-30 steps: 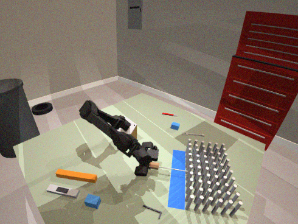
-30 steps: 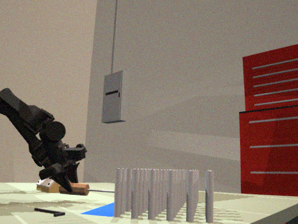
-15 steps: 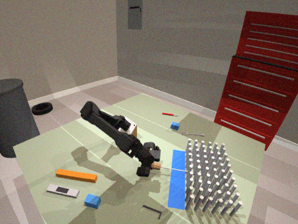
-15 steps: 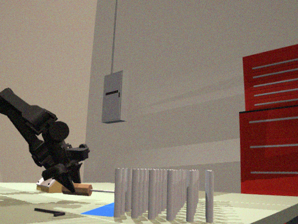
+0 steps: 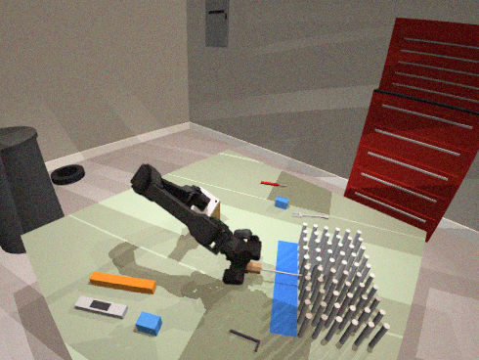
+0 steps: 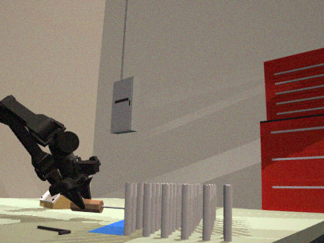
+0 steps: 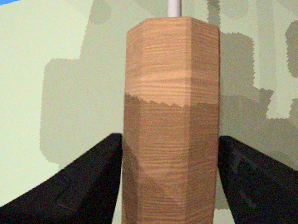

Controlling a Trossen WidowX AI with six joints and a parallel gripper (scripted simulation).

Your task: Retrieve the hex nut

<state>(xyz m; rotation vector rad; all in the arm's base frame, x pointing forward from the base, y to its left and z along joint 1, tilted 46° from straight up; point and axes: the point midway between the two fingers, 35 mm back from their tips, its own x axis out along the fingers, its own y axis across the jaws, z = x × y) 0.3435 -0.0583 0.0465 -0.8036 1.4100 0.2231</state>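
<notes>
My gripper tip is 11 cm short of the blue taped strip, 8 cm to the right of it and 4 cm above it. The rest, counted from my gripper tip: orange bar (22 cm behind, 36 cm to the right, 2 cm below); hex nut (24 cm ahead, 18 cm to the left, 3 cm below); hook tool (8 cm ahead, 6 cm to the left).
</notes>
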